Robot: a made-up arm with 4 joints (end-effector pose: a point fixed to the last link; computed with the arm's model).
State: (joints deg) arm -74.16 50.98 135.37 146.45
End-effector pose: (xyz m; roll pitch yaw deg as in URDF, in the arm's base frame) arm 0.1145 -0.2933 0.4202 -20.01 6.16 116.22
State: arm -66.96 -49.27 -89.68 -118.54
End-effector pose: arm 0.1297 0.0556 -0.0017 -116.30 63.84 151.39
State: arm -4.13 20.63 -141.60 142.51
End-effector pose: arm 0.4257 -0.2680 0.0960 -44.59 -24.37 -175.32
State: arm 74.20 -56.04 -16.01 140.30
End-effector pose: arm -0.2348 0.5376 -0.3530 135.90 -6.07 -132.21
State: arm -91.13 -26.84 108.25 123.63
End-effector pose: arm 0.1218 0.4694 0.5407 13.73 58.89 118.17
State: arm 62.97 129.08 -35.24 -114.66
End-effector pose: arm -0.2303 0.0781 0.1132 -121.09 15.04 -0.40
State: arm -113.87 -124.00 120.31 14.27
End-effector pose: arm 0.3778 0.7185 0.1959 2.70 45.01 75.51
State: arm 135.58 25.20 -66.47 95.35
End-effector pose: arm -0.5180 -0.2285 -0.2903 137.19 -37.95 -85.66
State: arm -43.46 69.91 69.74 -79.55
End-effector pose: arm -0.1321 -0.0137 -0.2130 108.16 17.81 -149.22
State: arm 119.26 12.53 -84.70 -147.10
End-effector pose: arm -0.1506 -0.1836 0.1083 35.46 -36.03 61.41
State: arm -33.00 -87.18 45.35 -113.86
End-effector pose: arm 0.0315 0.1083 -0.1511 152.93 -61.90 -67.76
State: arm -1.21 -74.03 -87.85 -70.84
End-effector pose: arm -0.2950 0.1676 -0.0851 -89.99 -1.04 144.88
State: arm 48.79 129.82 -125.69 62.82
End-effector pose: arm -0.4912 -0.6199 0.1593 -78.96 -78.36 146.33
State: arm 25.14 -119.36 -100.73 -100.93
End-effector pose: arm -0.1769 0.0700 -0.0300 -104.15 -8.76 -139.78
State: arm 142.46 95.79 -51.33 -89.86
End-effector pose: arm -0.0179 0.0574 0.1226 104.88 75.60 -160.94
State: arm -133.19 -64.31 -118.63 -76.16
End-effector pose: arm 0.3394 0.1682 0.0454 111.81 9.55 36.39
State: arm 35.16 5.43 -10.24 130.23
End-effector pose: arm 0.2918 -0.0511 -0.5176 -168.18 13.68 -175.63
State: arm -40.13 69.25 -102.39 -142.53
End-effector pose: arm -0.1089 -0.1343 -0.1713 -118.51 -4.42 72.85
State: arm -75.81 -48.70 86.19 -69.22
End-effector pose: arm 0.1807 -0.0801 0.1505 149.62 -67.18 -64.18
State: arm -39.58 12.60 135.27 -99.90
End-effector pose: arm 0.0587 0.0213 -0.1634 138.51 47.96 -72.62
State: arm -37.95 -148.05 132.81 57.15
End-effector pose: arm -0.2274 0.6478 -0.5929 126.86 1.92 -166.35
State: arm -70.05 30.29 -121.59 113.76
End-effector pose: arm 0.2769 -0.3496 0.4883 -39.57 32.21 -146.26
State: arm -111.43 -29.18 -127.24 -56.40
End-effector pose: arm 0.3707 0.3294 0.0423 143.15 -19.45 64.17
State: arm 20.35 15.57 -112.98 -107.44
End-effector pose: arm -0.1195 0.0581 -0.0570 -61.17 19.32 100.94
